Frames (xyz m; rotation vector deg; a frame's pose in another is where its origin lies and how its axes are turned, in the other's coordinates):
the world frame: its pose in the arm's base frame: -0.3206 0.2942 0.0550 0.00 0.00 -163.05
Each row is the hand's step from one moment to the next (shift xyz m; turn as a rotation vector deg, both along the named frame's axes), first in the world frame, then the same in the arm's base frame.
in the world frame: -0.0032 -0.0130 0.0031 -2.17 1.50 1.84
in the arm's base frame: -0.0007 0.0134 0.0031 2.51 -0.80 1.84
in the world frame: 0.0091 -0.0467 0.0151 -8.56 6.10 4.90
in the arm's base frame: -0.0223 0.0420 0.0151 9.97 -3.34 4.90
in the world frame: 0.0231 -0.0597 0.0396 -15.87 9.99 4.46
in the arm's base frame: -0.0395 0.0504 0.0396 18.09 -4.93 4.46
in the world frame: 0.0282 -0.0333 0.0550 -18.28 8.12 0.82
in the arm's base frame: -0.0367 0.0236 0.0550 19.85 -2.44 0.82
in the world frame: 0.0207 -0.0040 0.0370 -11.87 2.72 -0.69
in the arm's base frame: -0.0210 -0.0022 0.0370 12.15 0.86 -0.69
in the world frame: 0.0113 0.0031 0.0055 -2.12 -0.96 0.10
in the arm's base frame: -0.0099 -0.0063 0.0055 1.75 1.54 0.10
